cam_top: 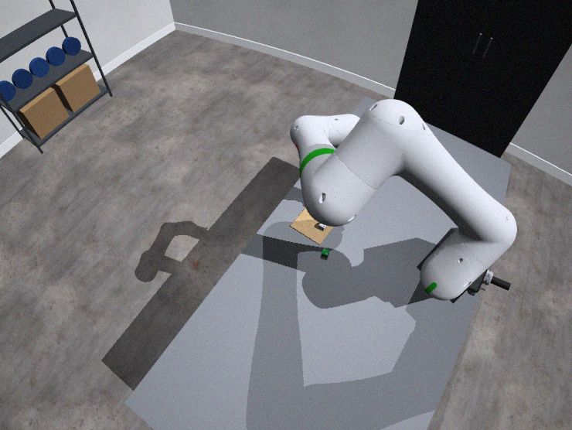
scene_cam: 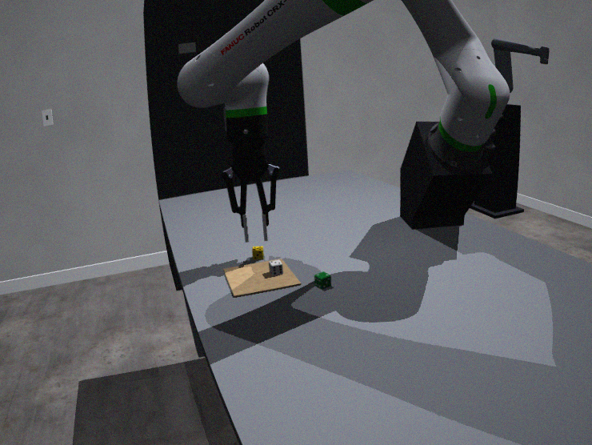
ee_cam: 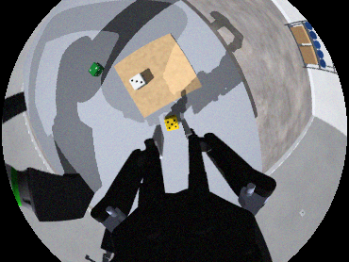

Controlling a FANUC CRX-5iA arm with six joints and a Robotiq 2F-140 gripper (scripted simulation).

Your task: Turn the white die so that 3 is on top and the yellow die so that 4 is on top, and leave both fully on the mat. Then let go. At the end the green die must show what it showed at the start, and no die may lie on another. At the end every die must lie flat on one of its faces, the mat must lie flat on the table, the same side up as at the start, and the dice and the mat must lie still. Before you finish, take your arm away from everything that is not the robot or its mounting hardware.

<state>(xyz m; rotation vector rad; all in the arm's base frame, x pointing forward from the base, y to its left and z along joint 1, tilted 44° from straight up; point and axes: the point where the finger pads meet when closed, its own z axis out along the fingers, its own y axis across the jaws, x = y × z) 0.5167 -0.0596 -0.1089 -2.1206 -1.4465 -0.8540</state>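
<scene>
The yellow die lies 70 mm below my hand. The rest, counted from my hand: white die: 110 mm to the left, 60 mm below, 10 mm behind; then tan mat: 110 mm to the left, 80 mm below, 20 mm ahead; then green die: 200 mm to the left, 90 mm behind, 70 mm below.
</scene>
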